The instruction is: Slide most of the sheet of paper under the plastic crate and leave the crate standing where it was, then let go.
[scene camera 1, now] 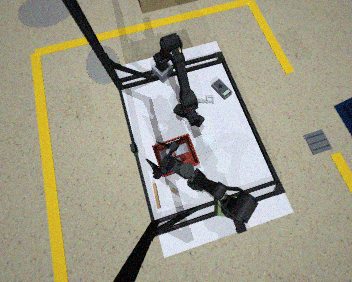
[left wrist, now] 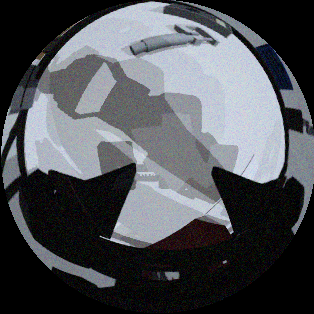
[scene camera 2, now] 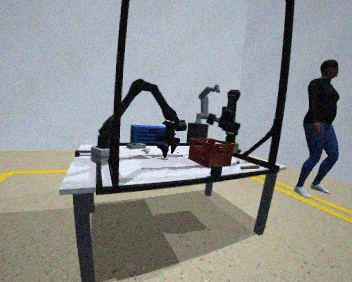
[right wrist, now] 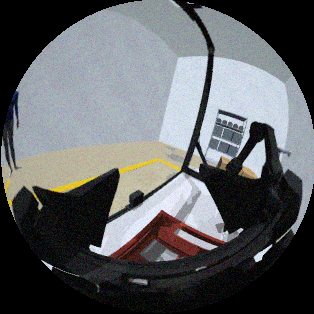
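The red plastic crate (scene camera 1: 194,152) (scene camera 2: 202,151) (left wrist: 187,237) (right wrist: 182,245) stands upright on the white table. The white sheet of paper can hardly be told from the table; a thin slanting line by the right fingertip in the left wrist view may be its edge. How much lies under the crate cannot be told. My left gripper (scene camera 2: 169,154) (left wrist: 175,168) is open and empty, fingers down, low over the table beside the crate. My right gripper (scene camera 1: 155,152) (right wrist: 159,169) is open and empty, raised above the crate, which it partly covers in scene camera 1.
A grey micrometer (scene camera 1: 208,99) (left wrist: 162,44) and a dark meter (scene camera 1: 221,88) lie toward the table's upper right in scene camera 1. A wooden stick (scene camera 1: 157,195) (scene camera 2: 250,167) lies near the crate. A grey bin (scene camera 1: 161,72) (scene camera 2: 100,154) sits by the left arm's base. Black frame bars edge the table.
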